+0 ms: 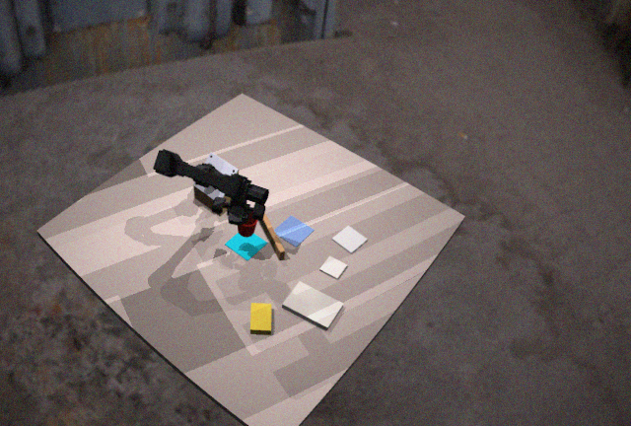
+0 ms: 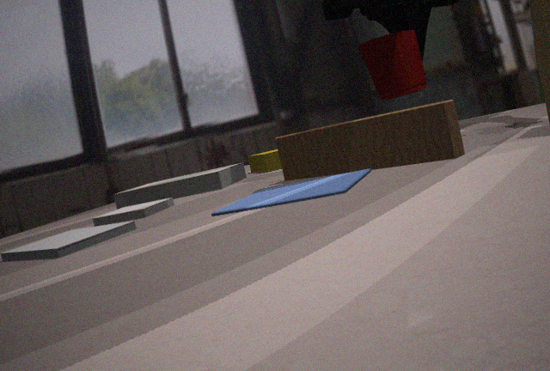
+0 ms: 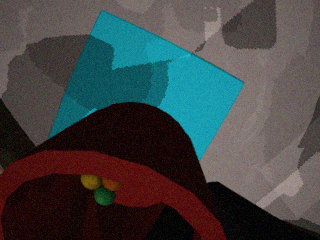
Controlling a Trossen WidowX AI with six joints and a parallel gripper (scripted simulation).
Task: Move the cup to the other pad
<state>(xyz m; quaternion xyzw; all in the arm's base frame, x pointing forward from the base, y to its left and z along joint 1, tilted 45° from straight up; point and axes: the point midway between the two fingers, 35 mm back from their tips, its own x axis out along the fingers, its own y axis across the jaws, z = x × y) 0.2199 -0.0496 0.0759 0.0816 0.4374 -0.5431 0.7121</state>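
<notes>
Now: the cyan pad 3 cm ahead of my gripper tip, 1 cm to the left of it and 11 cm below it. Round my gripper tip: wooden bar: 7 cm ahead, 10 cm to the left, 9 cm below; red cup: 3 cm ahead, 2 cm to the left; blue pad: 11 cm ahead, 19 cm to the left, 11 cm below.
</notes>
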